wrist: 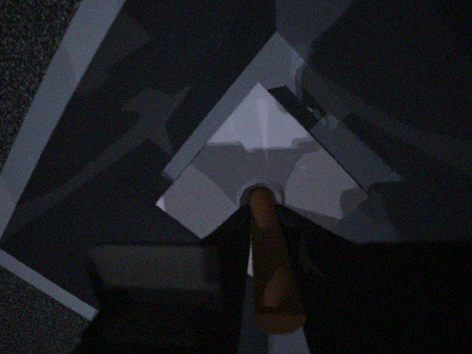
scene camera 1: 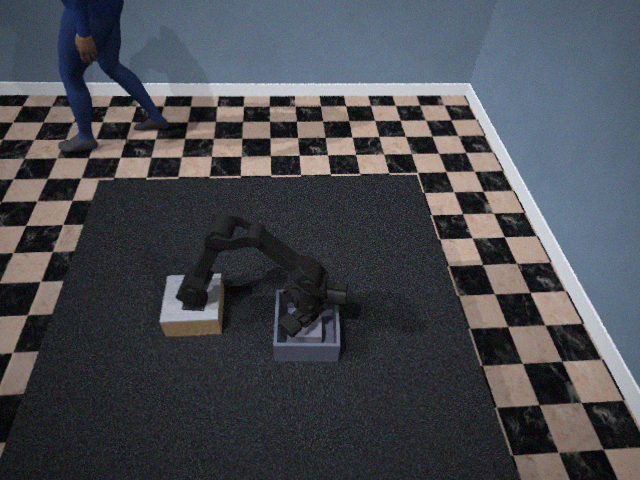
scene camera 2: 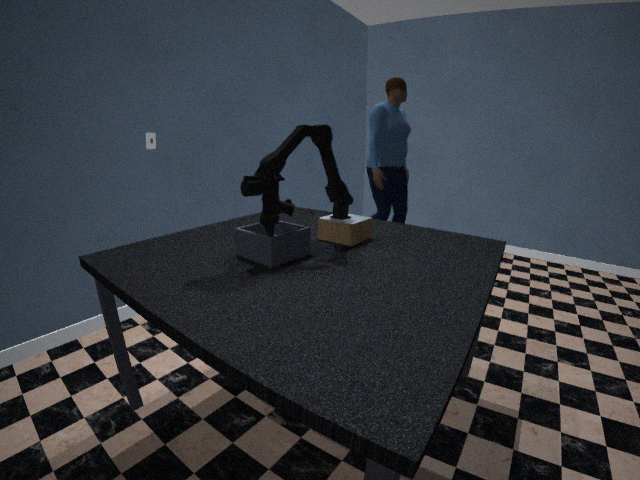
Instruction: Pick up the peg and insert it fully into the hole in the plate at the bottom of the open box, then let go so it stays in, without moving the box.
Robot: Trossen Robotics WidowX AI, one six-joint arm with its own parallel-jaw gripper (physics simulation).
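Observation:
The orange-brown peg is between the dark fingers of my gripper in the wrist view, and its far end is at the hole's ring in the pale plate. How deep the end sits cannot be told. The plate also shows in scene camera 1, at the bottom of the open grey-blue box. My gripper is shut on the peg and reaches down into the box in scene camera 2. The peg cannot be made out in the two scene views.
The arm's base stands on a wooden block with a white top, beside the box on the dark table. The box walls surround the gripper. A person in blue is on the floor beyond the table.

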